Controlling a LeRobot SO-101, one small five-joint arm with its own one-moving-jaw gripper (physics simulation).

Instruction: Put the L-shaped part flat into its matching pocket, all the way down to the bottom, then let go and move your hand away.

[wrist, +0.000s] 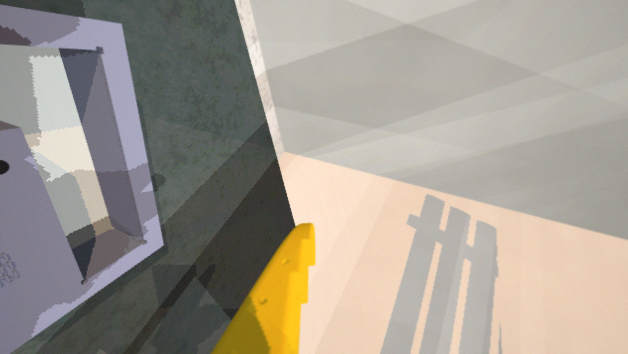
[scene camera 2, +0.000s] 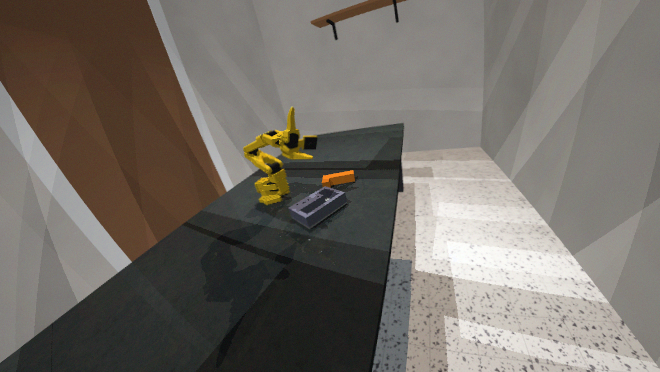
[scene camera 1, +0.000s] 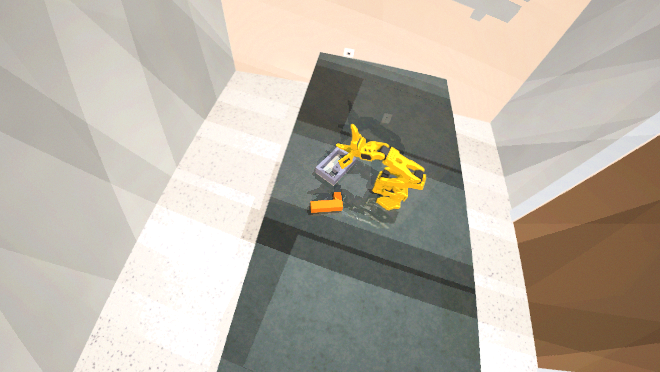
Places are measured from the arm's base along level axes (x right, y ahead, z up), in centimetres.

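Pixels of known places: end effector, tool point: (wrist: 314, 238) (scene camera 2: 311, 156) (scene camera 1: 337, 144); arm's base, origin of the base link: (scene camera 2: 279, 196) (scene camera 1: 383, 196).
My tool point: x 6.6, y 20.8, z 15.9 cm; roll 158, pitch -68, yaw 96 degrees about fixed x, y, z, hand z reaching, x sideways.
For each thing: its top centre in the pictures, then the offset to it from my tool point. Level surfaces: height alone.
- orange L-shaped part, middle of its top: (scene camera 2: 337, 176) (scene camera 1: 326, 200) dy -0.1, dx -14.6, dz -12.9 cm
- pocket block, middle of its top: (wrist: 55, 188) (scene camera 2: 316, 199) (scene camera 1: 336, 162) dy -1.1, dx +1.7, dz -12.2 cm
- dark table, its level: dz -15.9 cm
The orange L-shaped part (scene camera 1: 326, 206) (scene camera 2: 342, 177) lies on the table, beside the pocket block and apart from it. The pocket block (scene camera 1: 324, 177) (scene camera 2: 328, 212) (wrist: 134, 125) is a pale purple box with a recess open at the top; part of its recess shows at the left of the wrist view, with no part in it there. My yellow gripper (scene camera 1: 346, 136) (scene camera 2: 302, 132) is fully open and empty, raised above the table near the block. In the wrist view one notched jaw shows at the bottom middle. The L-shaped part does not show in the wrist view.
The dark table (scene camera 1: 380, 320) (scene camera 2: 320, 280) (wrist: 200, 75) bears the block, the part and the arm's base (scene camera 1: 391, 201) (scene camera 2: 270, 199). The table's long edge runs past the block and the part, with pale speckled floor beyond. A wall shelf (scene camera 2: 357, 12) hangs far behind.
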